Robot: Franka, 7 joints.
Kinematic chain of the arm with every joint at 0, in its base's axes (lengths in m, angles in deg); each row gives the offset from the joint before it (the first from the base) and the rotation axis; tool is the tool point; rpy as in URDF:
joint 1: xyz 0 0 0.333 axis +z
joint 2: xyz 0 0 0 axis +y
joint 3: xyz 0 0 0.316 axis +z
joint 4: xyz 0.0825 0 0 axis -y
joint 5: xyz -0.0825 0 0.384 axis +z
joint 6: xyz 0 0 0 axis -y
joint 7: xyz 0.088 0 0 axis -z
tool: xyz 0 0 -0.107 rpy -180 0 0
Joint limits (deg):
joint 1: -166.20..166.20
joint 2: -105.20..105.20
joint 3: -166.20..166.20
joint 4: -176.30..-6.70
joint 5: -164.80..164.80
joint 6: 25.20..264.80
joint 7: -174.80..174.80
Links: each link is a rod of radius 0.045 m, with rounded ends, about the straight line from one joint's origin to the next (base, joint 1, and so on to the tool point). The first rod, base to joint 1, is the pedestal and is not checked.
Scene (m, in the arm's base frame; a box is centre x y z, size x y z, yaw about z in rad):
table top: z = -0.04
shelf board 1: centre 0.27 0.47 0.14 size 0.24 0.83 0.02 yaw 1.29
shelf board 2: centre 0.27 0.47 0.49 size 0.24 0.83 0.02 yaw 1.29
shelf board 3: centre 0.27 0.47 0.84 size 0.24 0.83 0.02 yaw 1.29
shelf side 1: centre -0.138 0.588 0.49 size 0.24 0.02 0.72 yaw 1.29
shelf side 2: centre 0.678 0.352 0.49 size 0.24 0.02 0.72 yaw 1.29
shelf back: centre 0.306 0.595 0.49 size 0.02 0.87 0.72 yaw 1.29
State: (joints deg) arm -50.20 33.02 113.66 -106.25 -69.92 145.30 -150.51
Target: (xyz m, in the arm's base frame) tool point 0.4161 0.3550 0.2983
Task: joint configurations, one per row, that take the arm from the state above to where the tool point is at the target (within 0.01 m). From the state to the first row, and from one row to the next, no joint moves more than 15 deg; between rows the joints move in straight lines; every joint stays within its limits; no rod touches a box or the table.
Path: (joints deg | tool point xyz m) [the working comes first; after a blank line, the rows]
Joints at the target: -37.32 46.58 79.79 -127.62 -69.91 136.91 -150.51
Straight joint move there: touches shelf board 2.

1: -58.46 44.51 120.14 -115.48 -70.65 146.94 -150.51 | 0.3767 0.3497 0.6716
2: -66.71 56.00 126.62 -124.70 -71.39 148.57 -150.51 | 0.3568 0.2832 0.6744
3: -74.97 67.49 133.09 -133.93 -72.12 150.21 -150.51 | 0.3197 0.2144 0.6832
4: -76.58 63.83 120.98 -140.11 -70.86 144.88 -150.51 | 0.3656 0.2311 0.5508
5: -78.19 60.16 108.87 -146.29 -69.59 139.55 -150.51 | 0.3813 0.2160 0.4182
6: -79.81 56.50 96.76 -152.48 -68.32 134.23 -150.51 | 0.3650 0.1777 0.2983
7: -65.64 53.19 91.10 -144.19 -68.85 135.12 -150.51 | 0.3914 0.2291 0.2931
8: -51.48 49.89 85.45 -135.91 -69.38 136.02 -150.51 | 0.4091 0.2886 0.2919
9: -37.32 46.58 79.79 -127.62 -69.91 136.91 -150.51 | 0.4161 0.3550 0.2983

